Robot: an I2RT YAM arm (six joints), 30 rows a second.
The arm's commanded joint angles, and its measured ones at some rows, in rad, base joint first. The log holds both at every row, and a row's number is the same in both.
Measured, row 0: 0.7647 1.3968 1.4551 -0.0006 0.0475 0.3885
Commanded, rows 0 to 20: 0.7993 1.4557 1.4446 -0.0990 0.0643 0.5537; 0.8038 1.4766 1.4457 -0.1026 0.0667 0.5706; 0.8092 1.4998 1.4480 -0.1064 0.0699 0.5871; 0.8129 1.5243 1.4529 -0.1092 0.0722 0.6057; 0.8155 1.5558 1.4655 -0.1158 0.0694 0.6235; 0.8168 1.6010 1.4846 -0.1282 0.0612 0.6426; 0.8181 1.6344 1.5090 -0.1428 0.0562 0.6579; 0.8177 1.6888 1.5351 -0.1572 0.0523 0.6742; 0.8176 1.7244 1.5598 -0.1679 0.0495 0.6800; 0.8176 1.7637 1.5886 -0.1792 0.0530 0.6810; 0.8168 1.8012 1.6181 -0.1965 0.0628 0.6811; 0.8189 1.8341 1.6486 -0.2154 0.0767 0.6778; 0.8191 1.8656 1.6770 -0.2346 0.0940 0.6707; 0.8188 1.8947 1.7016 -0.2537 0.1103 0.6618; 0.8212 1.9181 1.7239 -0.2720 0.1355 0.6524; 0.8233 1.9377 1.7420 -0.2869 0.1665 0.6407; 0.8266 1.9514 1.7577 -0.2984 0.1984 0.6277; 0.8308 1.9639 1.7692 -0.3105 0.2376 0.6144; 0.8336 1.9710 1.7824 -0.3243 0.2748 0.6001; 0.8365 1.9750 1.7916 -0.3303 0.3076 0.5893; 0.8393 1.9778 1.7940 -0.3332 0.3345 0.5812
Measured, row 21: 0.8146 1.9903 1.6974 -0.3195 0.1753 0.6308
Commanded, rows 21 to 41: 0.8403 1.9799 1.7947 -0.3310 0.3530 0.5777; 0.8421 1.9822 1.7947 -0.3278 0.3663 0.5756; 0.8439 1.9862 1.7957 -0.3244 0.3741 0.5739; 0.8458 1.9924 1.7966 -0.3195 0.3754 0.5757; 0.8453 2.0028 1.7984 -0.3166 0.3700 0.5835; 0.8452 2.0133 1.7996 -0.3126 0.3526 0.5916; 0.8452 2.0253 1.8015 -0.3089 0.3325 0.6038; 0.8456 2.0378 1.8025 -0.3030 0.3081 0.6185; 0.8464 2.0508 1.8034 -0.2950 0.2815 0.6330; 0.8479 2.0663 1.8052 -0.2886 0.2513 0.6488; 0.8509 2.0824 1.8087 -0.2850 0.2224 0.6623; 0.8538 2.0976 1.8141 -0.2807 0.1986 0.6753; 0.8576 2.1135 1.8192 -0.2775 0.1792 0.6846; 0.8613 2.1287 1.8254 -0.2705 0.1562 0.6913; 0.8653 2.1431 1.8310 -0.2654 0.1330 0.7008; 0.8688 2.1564 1.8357 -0.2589 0.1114 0.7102; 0.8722 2.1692 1.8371 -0.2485 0.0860 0.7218; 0.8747 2.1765 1.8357 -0.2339 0.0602 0.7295; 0.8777 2.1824 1.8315 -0.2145 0.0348 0.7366; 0.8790 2.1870 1.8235 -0.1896 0.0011 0.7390; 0.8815 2.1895 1.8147 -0.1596 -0.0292 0.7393
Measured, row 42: 0.8387 2.1426 1.8084 -0.2348 0.1452 0.7033
